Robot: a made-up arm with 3 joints.
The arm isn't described. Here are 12 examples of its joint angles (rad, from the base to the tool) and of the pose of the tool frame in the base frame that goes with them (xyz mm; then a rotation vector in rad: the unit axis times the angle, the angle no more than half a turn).
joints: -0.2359 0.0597 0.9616
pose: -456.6 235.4 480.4 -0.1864 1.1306 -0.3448
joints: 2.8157 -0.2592 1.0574
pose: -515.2 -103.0 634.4 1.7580 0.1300 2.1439
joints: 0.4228 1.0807 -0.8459
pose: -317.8 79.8 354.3 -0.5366 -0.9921 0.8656
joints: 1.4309 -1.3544 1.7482
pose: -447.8 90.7 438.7 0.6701 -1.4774 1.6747
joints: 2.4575 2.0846 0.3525
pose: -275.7 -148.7 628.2 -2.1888 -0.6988 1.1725
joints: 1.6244 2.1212 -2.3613
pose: -224.9 -51.0 483.2 0.3544 0.2102 -2.3891
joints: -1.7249 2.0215 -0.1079
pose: -272.9 174.5 772.8 1.3027 -1.2967 -1.0938
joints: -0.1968 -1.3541 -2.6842
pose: -494.9 193.6 601.6 1.5808 -0.6570 0.6297
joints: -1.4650 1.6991 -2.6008
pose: -269.6 210.8 741.0 0.8489 2.8968 0.0964
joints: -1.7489 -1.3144 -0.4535
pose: -504.9 16.4 692.9 1.4579 0.7751 1.7199
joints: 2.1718 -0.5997 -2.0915
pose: -522.1 -84.9 537.1 -0.9930 0.5587 0.7598
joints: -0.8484 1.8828 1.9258
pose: -271.7 258.4 647.2 1.2010 0.5931 -0.8421
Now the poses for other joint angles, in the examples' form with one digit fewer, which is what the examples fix.
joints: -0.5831 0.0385 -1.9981
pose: -449 264 502 1.008 -1.472 1.023
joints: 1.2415 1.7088 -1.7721
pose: -241 -58 440 -1.042 -1.016 2.602
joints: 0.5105 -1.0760 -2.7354
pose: -492 159 481 0.860 -0.611 0.914
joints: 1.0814 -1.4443 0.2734
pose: -442 160 490 -0.641 2.039 -1.153
